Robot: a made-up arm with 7 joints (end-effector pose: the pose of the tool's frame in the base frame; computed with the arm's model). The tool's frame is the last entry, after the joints.
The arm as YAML. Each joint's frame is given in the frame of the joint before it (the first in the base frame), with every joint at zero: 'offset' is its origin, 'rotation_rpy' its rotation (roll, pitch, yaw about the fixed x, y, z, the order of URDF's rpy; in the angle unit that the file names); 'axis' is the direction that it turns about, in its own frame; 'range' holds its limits. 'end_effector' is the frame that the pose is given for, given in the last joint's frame.
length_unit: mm
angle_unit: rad
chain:
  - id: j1
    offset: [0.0, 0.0, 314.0]
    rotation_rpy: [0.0, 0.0, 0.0]
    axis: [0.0, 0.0, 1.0]
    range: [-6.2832, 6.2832]
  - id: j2
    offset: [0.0, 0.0, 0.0]
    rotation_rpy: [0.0, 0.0, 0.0]
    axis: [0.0, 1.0, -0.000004]
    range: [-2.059, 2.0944]
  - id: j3
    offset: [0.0, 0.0, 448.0]
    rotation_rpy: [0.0, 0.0, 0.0]
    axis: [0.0, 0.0, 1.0]
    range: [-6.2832, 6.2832]
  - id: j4
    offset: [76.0, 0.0, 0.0]
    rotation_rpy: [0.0, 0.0, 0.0]
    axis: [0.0, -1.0, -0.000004]
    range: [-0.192, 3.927]
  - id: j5
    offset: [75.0, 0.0, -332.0]
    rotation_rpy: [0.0, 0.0, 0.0]
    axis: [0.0, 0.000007, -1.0]
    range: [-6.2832, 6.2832]
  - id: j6
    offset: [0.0, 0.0, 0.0]
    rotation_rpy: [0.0, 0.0, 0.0]
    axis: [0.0, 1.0, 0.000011]
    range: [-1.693, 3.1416]
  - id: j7
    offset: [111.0, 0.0, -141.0]
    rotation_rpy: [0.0, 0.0, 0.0]
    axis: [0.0, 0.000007, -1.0]
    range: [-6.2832, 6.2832]
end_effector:
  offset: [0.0, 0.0, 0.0]
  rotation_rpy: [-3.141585, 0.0, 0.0]
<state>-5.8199 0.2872 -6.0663 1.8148 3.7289 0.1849 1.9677</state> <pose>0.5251 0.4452 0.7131 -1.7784 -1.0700 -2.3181</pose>
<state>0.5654 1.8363 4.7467 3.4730 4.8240 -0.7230 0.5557</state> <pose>0.5088 0.4863 -0.0507 -0.3052 2.7030 0.7801</pose>
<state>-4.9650 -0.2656 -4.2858 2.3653 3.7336 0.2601 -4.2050</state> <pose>-0.4511 -0.3102 1.0449 0.3085 -0.5948 -0.4169</pose>
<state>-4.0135 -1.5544 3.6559 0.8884 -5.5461 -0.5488 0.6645</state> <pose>0.3490 -0.1799 -0.1780 -1.5213 2.6056 0.3733</pose>
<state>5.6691 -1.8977 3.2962 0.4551 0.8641 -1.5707 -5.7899</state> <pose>-0.1293 0.1600 -0.1073 -1.6593 -2.3694 -1.0949</pose>
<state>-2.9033 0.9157 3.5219 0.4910 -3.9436 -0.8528 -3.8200</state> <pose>0.0504 -0.0371 0.5695 1.4070 1.5133 0.3832</pose>
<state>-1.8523 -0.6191 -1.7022 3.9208 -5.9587 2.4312 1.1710</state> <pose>0.1595 0.3367 0.9413 -1.3036 -1.1255 1.0694</pose>
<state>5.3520 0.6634 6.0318 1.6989 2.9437 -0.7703 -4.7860</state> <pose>0.2269 -0.5458 0.3671 2.6469 0.9050 -0.3614</pose>
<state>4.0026 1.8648 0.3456 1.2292 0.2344 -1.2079 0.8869</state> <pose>-0.2069 -0.4013 -0.2451 -0.5107 -2.7587 0.6751</pose>
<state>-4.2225 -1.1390 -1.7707 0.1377 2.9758 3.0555 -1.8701</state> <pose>0.3866 -0.0963 0.3937 0.4843 1.1075 -1.2828</pose>
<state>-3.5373 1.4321 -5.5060 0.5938 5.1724 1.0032 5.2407</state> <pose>-0.1881 -0.1821 0.0052 -2.3902 0.5377 -1.0087</pose>
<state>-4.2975 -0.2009 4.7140 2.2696 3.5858 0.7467 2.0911</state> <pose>0.4458 0.0065 1.1399 0.5905 -0.4603 2.7454</pose>
